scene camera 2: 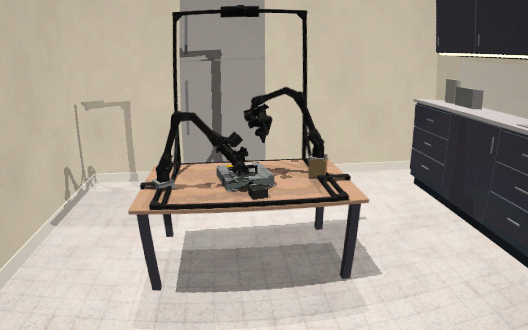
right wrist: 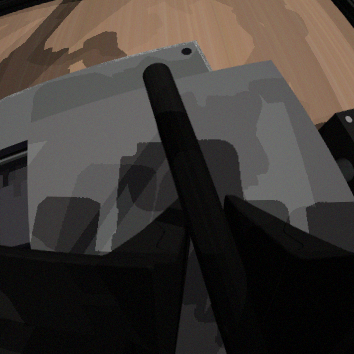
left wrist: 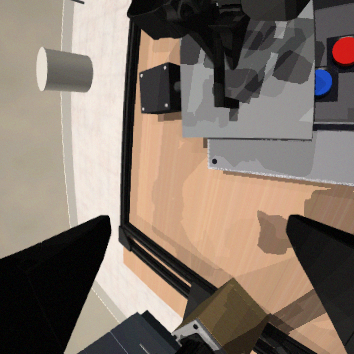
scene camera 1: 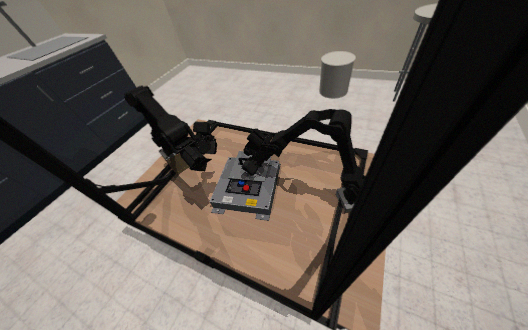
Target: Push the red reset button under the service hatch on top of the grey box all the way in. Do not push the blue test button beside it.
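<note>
The grey box (scene camera 1: 216,196) (left wrist: 260,156) stands on the table. Its flat grey hatch (left wrist: 200,120) (right wrist: 280,125) lies slid back, partly past the box's edge, and uncovers a dark panel. There the red button (scene camera 1: 246,188) (left wrist: 344,51) and the blue button (scene camera 1: 241,183) (left wrist: 322,82) stand side by side. My right gripper (right wrist: 206,203) (scene camera 2: 243,170) is shut on the black bar handle (right wrist: 160,95) (left wrist: 219,90) on the hatch, behind the buttons in scene camera 1. My left gripper (left wrist: 199,223) (scene camera 2: 263,140) is open and raised above the table, beside the box. The buttons are hidden in scene camera 2.
A small black block (scene camera 2: 258,191) (left wrist: 160,89) stands close to the box at the hatch's overhanging end. A brown block (scene camera 2: 318,167) (left wrist: 232,310) is at the left arm's base. Black frame rails (left wrist: 126,130) run along the table edges. A frame post (scene camera 1: 400,165) rises at the right in scene camera 1.
</note>
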